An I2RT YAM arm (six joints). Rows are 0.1 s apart.
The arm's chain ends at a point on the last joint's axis. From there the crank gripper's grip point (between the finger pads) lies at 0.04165 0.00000 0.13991 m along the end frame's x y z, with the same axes.
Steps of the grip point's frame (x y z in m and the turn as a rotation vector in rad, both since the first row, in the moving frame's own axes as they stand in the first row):
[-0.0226, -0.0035, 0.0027, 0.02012, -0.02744, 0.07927]
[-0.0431, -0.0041, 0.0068, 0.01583, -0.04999, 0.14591]
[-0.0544, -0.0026, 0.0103, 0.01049, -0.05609, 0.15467]
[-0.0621, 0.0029, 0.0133, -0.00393, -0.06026, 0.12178]
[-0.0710, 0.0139, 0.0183, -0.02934, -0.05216, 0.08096]
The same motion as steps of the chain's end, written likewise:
[-0.0187, -0.0038, 0.0016, 0.02012, -0.02744, 0.07927]
[-0.0358, -0.0074, 0.0049, 0.01583, -0.04999, 0.14591]
[-0.0461, -0.0069, 0.0082, 0.01049, -0.05609, 0.15467]
[-0.0533, -0.0022, 0.0111, -0.00393, -0.06026, 0.12178]
[-0.0634, 0.0067, 0.0164, -0.02934, -0.05216, 0.08096]

